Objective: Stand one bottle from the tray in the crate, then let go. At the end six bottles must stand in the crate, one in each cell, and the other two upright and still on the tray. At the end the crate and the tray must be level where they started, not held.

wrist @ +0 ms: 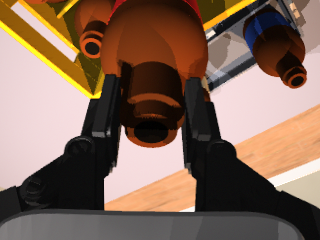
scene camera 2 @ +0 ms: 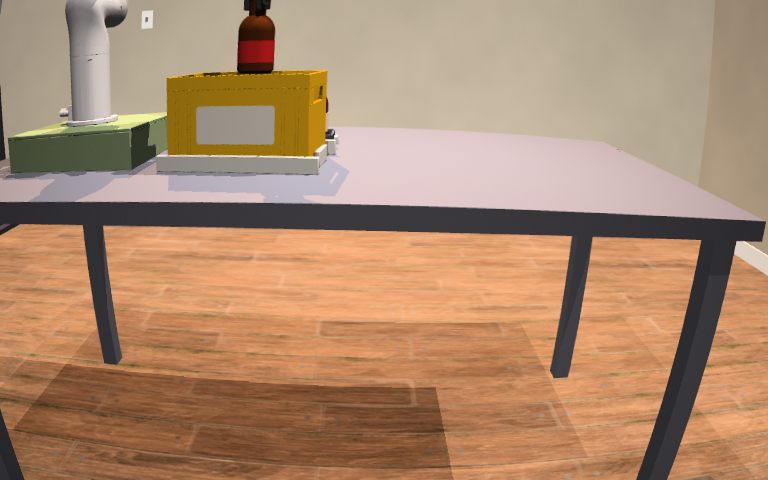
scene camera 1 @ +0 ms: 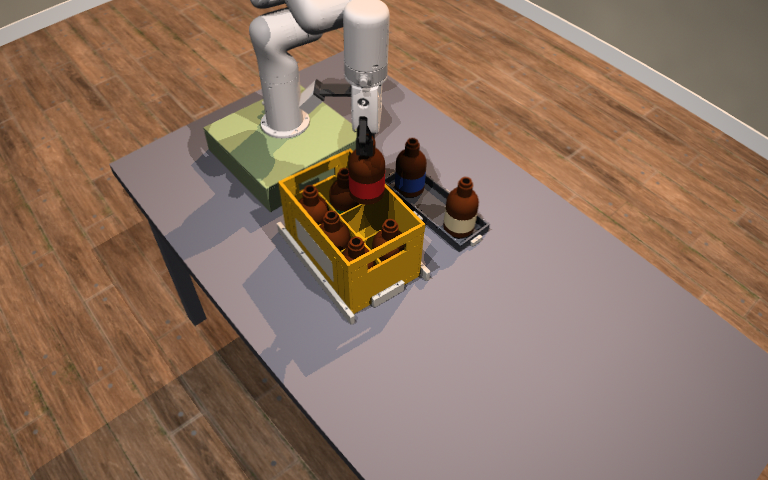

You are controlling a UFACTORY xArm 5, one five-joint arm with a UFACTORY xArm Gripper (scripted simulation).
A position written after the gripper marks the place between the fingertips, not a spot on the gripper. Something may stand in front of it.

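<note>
Visible in the scene: the gripper (wrist: 152, 95), together with a yellow crate (scene camera 1: 355, 284).
</note>
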